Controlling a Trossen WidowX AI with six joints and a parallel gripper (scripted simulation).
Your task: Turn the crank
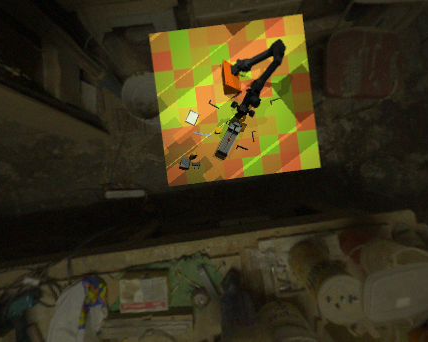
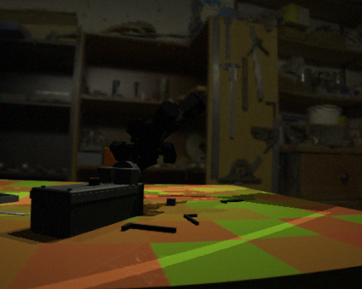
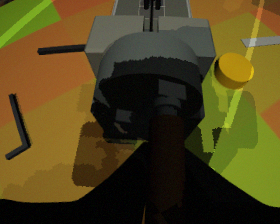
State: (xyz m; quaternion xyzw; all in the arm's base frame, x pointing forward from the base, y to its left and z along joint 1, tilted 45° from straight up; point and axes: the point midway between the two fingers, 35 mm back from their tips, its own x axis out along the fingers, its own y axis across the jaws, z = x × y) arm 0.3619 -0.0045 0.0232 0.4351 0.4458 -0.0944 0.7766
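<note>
Right now my gripper tip is 120 mm to the right of the small cube, 90 mm past it and 80 mm above it. Also, from my gripper tip: yellow disc 160 mm to the right, 80 mm below, 50 mm ahead; then brown crank handle 30 mm above, 10 mm to the left, 10 mm behind; then red pointer 160 mm ahead, 90 mm to the right, 10 mm below.
</note>
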